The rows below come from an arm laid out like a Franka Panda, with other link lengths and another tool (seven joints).
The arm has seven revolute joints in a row. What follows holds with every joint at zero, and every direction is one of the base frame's.
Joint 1 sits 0.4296 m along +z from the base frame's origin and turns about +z.
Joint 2 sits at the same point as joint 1 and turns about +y.
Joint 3 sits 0.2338 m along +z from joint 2 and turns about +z.
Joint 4 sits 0.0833 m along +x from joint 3 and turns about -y.
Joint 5 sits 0.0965 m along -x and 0.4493 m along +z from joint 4 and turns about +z.
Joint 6 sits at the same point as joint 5 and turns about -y.
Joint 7 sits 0.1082 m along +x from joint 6 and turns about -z.
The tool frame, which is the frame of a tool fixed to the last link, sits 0.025 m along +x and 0.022 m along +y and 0.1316 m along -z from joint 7; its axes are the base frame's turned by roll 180, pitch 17.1 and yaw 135.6 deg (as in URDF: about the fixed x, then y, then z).
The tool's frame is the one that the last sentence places.
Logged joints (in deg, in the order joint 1, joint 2, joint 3, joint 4, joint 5, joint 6, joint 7), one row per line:
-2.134, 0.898, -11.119, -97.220, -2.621, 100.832, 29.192
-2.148, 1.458, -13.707, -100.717, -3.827, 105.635, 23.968
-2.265, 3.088, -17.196, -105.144, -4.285, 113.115, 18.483
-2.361, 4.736, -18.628, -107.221, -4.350, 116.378, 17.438
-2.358, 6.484, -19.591, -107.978, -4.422, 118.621, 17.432
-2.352, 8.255, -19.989, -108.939, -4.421, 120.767, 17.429
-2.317, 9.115, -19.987, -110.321, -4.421, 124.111, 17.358
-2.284, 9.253, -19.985, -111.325, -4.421, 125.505, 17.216
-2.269, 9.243, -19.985, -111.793, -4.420, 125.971, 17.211
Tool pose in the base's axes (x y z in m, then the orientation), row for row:
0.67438, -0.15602, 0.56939, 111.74, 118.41, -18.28
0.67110, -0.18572, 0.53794, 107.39, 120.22, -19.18
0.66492, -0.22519, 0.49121, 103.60, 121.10, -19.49
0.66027, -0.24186, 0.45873, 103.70, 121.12, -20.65
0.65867, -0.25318, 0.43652, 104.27, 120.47, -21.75
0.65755, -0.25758, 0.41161, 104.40, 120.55, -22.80
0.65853, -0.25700, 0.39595, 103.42, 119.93, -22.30
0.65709, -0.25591, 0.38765, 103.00, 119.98, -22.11
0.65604, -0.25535, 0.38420, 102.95, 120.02, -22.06
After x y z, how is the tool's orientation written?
As a rotation vector, in degrees.
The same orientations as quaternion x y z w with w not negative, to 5 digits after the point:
0.67526, 0.71557, -0.11047, 0.14063
0.65368, 0.73178, -0.11675, 0.15353
0.63599, 0.74342, -0.11965, 0.16887
0.63593, 0.74276, -0.12663, 0.16694
0.63935, 0.73868, -0.13336, 0.16672
0.63927, 0.73816, -0.13961, 0.16423
0.63678, 0.73843, -0.13731, 0.17429
0.63497, 0.73965, -0.13630, 0.17652
0.63469, 0.73992, -0.13600, 0.17660

